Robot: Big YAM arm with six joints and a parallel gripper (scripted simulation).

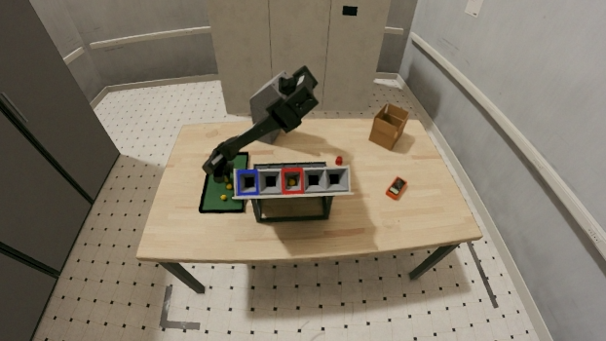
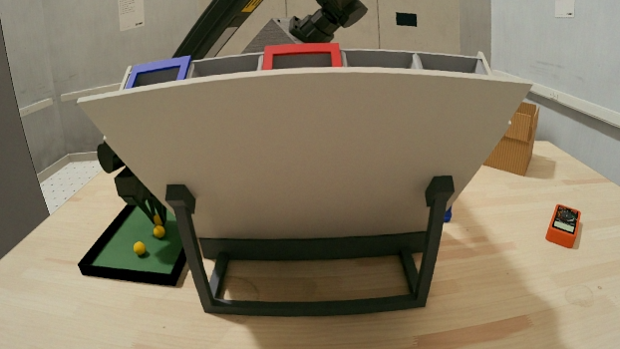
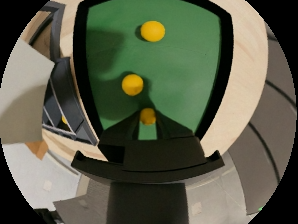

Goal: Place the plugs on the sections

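Now: hand 10 mm to the left of the green tray and 10 mm above it. Round my hand: stand leg 230 mm ahead, 170 mm to the left, 80 mm above; then pale cover 120 mm ahead, 320 mm to the left, 190 mm above; then blue plug 580 mm to the left.
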